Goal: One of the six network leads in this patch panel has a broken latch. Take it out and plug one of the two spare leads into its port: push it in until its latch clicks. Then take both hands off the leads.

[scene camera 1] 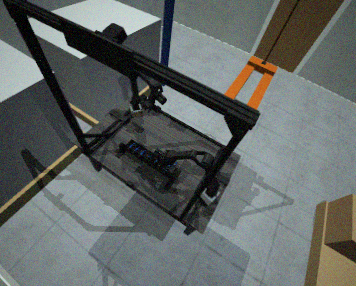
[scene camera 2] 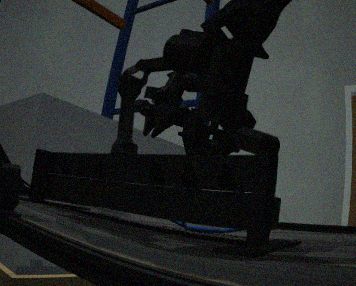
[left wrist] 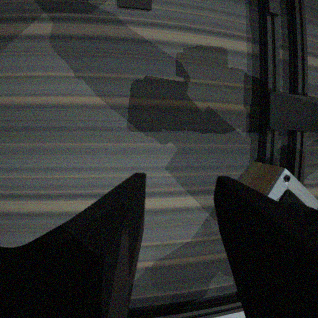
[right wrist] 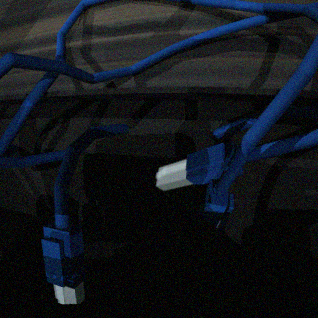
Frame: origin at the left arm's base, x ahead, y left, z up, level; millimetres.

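Seen in the pictures: left gripper, fingertip midpoint: (scene camera 1: 146,111) (scene camera 2: 148,136) (left wrist: 180,185); right gripper, fingertip midpoint: (scene camera 1: 161,165) (right wrist: 188,224); left arm's base, link origin: (scene camera 1: 135,107); right arm's base, link origin: (scene camera 1: 210,192).
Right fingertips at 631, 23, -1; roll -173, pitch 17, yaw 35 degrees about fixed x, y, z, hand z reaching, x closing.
Pixels of each thing's top centre, then the offset from my right fingertips to it, as dx, dy, dz. "*": a spot on its surface instead. Level surfaces: height alone.
- black patch panel, top centre: (scene camera 2: 122,171) -69, -94, +14
- wooden table, surface height: dz -68
- third plug, surface spot: (right wrist: 219,202) * +6, +11, -14
- blue lead, surface spot: (scene camera 2: 205,228) * -110, +74, -63
The black patch panel (scene camera 1: 147,157) (scene camera 2: 148,181) lies across the middle of the wooden table (scene camera 1: 197,139), with blue leads (scene camera 1: 132,145) plugged along it. My right gripper (scene camera 1: 161,163) is at the panel's right end and is shut on nothing; its fingers do not show in the right wrist view. That view shows tangled blue leads: one plug (right wrist: 67,291) hangs with its white tip down, another plug (right wrist: 171,175) lies sideways with its white tip free, and a third plug (right wrist: 219,202) points down into the dark panel. My left gripper (scene camera 1: 160,99) (scene camera 2: 152,129) (left wrist: 180,185) is open and empty, high at the back of the table.
A black gantry frame (scene camera 1: 177,82) spans the table, on posts (scene camera 1: 63,102) at its corners. A small white and brown block (left wrist: 271,181) (scene camera 1: 136,112) sits by the left arm. A blue lead (scene camera 2: 205,227) lies on the table under the panel. A blue post (scene camera 1: 166,28) stands behind.
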